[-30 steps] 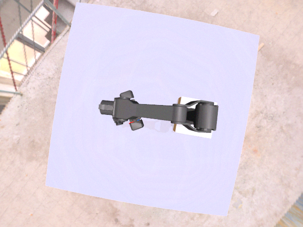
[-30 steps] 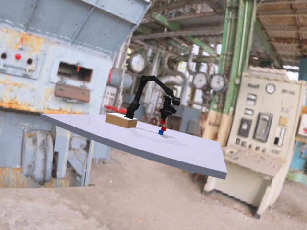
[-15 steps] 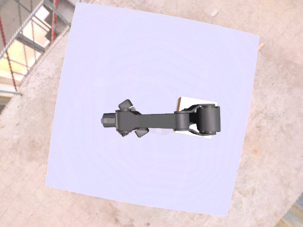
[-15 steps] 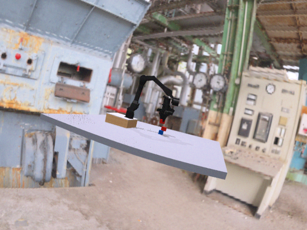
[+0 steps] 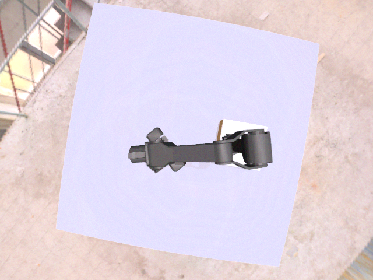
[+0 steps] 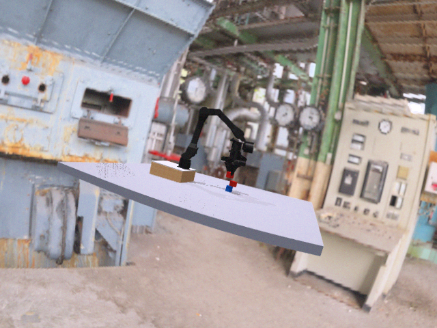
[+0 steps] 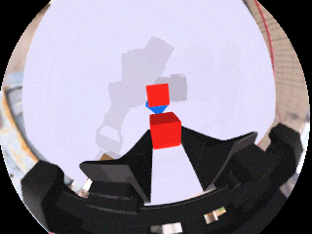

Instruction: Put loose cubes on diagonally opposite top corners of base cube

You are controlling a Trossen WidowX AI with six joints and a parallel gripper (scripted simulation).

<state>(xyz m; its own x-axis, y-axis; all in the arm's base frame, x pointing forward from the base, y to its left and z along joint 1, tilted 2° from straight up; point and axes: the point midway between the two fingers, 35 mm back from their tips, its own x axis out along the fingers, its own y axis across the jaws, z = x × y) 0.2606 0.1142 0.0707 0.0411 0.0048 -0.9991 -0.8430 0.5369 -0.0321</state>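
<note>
My gripper tip is 1 cm short of the blue cube, 1 cm to the right of it and 8 cm above it.
</note>
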